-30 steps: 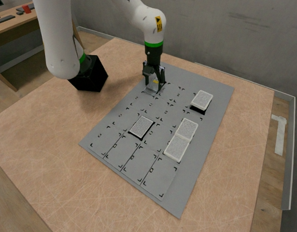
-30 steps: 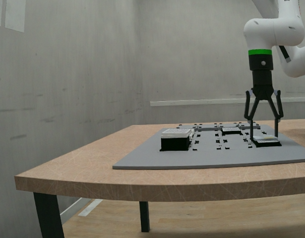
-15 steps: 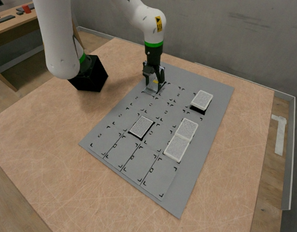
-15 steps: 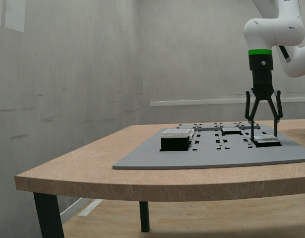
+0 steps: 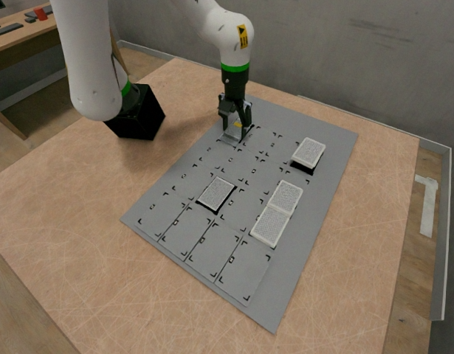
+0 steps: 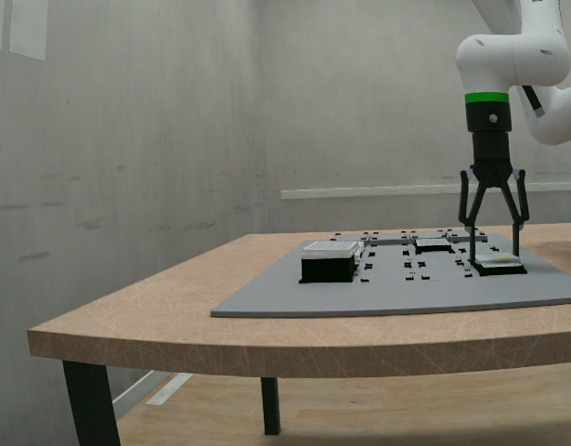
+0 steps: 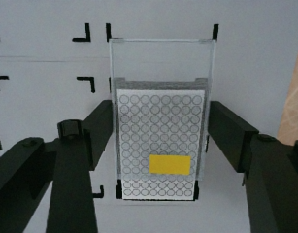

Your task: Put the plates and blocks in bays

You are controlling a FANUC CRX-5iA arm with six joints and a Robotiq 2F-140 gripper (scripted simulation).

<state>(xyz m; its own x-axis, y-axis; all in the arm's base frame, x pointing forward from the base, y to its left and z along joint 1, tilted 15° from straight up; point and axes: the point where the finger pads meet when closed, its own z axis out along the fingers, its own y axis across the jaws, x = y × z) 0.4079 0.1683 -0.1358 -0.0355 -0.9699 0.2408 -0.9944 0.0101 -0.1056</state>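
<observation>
The clear lid is 20 mm below my hand. The rest, counted from my hand: black deep-well block: 320 mm ahead, 20 mm to the left, 20 mm below; then black sealed plate: 300 mm to the right, 100 mm ahead, 30 mm below.
</observation>
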